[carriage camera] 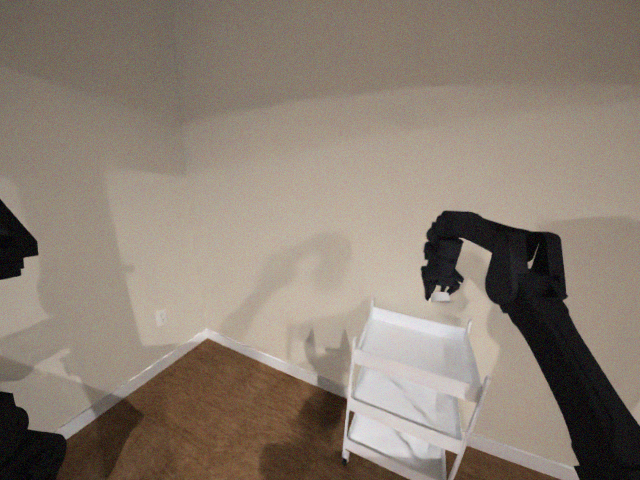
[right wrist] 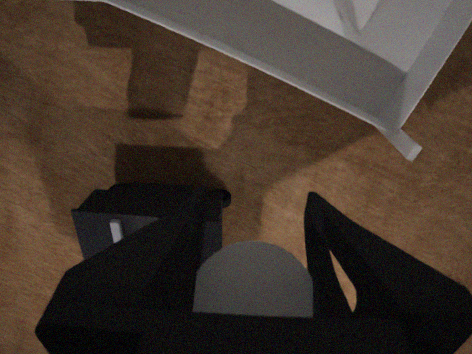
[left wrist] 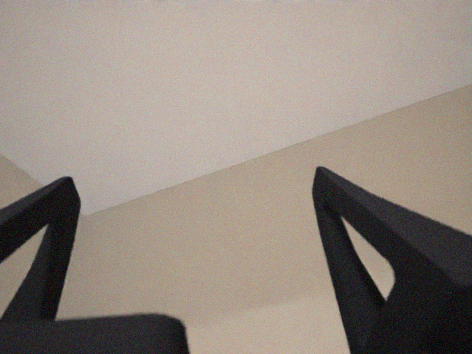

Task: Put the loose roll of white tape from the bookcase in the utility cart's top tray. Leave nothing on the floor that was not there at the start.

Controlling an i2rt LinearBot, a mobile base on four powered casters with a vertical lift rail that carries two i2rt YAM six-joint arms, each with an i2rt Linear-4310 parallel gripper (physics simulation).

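Places are measured from the left arm's base along level axes (x right, y down, z ahead), in millimetres.
Where they show: left gripper, between the fingertips: [left wrist: 197, 183]; right gripper, between the fingertips: [carriage camera: 433, 299] [right wrist: 256, 201].
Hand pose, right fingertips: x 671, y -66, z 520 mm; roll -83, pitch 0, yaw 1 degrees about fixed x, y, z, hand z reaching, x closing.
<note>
After its pixels a point has its place.
The roll of white tape [carriage camera: 440, 296] {x 661, y -106, z 469 mm} [right wrist: 253, 280] {x 672, y -95, z 502 mm} is held between the fingers of my right gripper [carriage camera: 442, 293] {x 671, y -66, z 520 mm} [right wrist: 256, 201] {x 671, y -66, z 520 mm}, which is shut on it and points down. It looks grey and round-edged in the right wrist view. In the carriage view it shows above the white utility cart [carriage camera: 410, 381] {x 658, y 282, z 534 mm}. In the right wrist view, a corner of the cart's top tray [right wrist: 280, 65] {x 704, y 283, z 525 mm} is at the upper right, and the fingers have floor below them. My left gripper [left wrist: 197, 183] {x 4, y -431, z 46 mm} is open and empty, facing the wall and ceiling. The bookcase does not show.
The cart has three white tiers and stands near the back wall [carriage camera: 289, 206] {x 110, y -257, z 1147 mm}. A dark box-like object [right wrist: 150, 200], probably part of the robot's base, is below the right fingers. The wooden floor [carriage camera: 206, 403] {x -381, y 946, z 872 mm} meets the walls at a white baseboard [carriage camera: 258, 353] {x -156, y 869, z 1238 mm}.
</note>
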